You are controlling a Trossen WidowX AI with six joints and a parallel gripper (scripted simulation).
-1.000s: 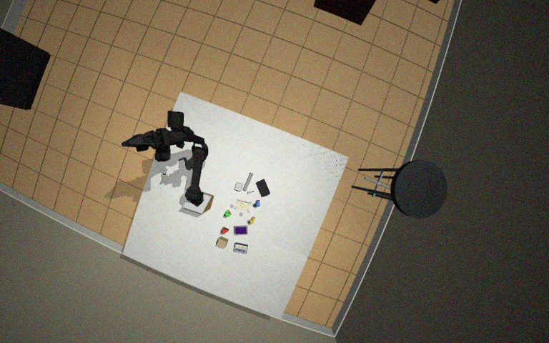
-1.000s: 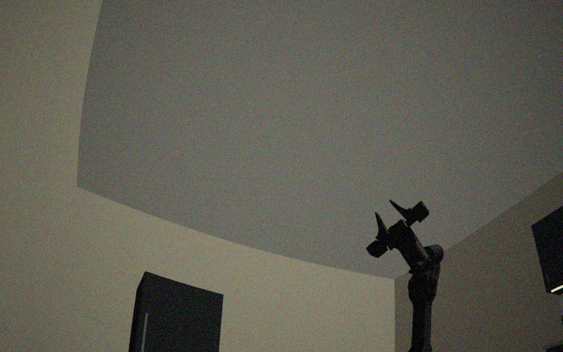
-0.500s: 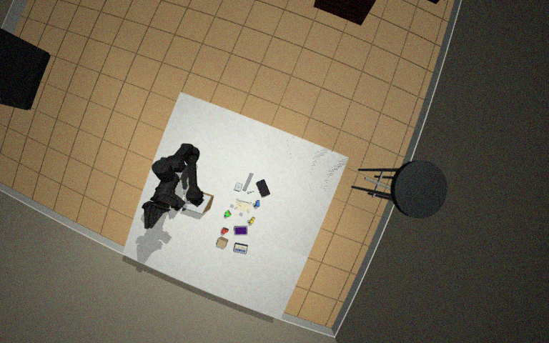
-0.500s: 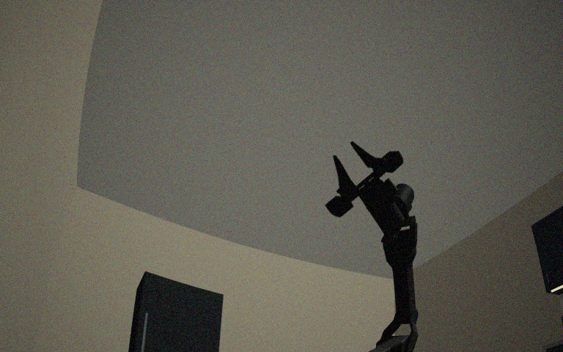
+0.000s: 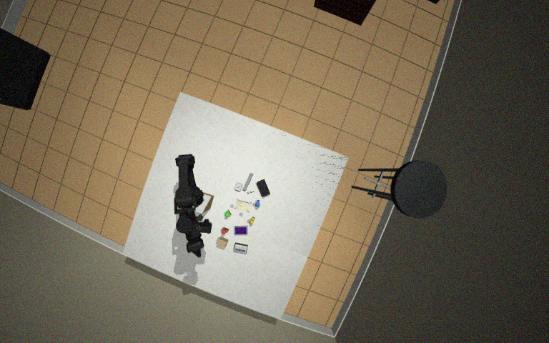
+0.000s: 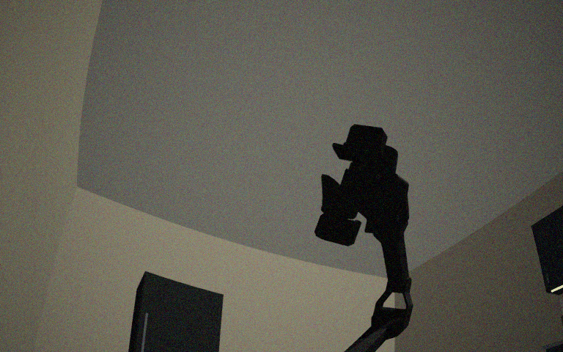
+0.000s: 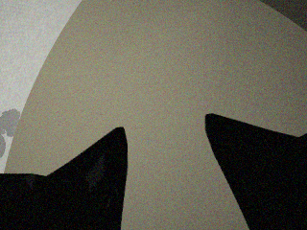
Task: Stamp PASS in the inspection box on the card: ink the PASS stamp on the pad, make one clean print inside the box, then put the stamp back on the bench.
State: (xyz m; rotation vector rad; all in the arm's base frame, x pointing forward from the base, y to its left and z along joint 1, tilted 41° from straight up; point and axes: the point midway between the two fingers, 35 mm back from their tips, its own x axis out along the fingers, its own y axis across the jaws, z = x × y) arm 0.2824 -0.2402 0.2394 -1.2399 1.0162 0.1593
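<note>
Now: the PASS stamp 30 mm behind my gripper tip, 60 mm to the left of it and 460 mm below it. The rest, counted from my gripper tip: purple ink pad 110 mm ahead, 10 mm to the right, 470 mm below; red-knobbed stamp 10 mm ahead, 60 mm to the right, 460 mm below; tan block 40 mm ahead, 140 mm to the right, 460 mm below.
</note>
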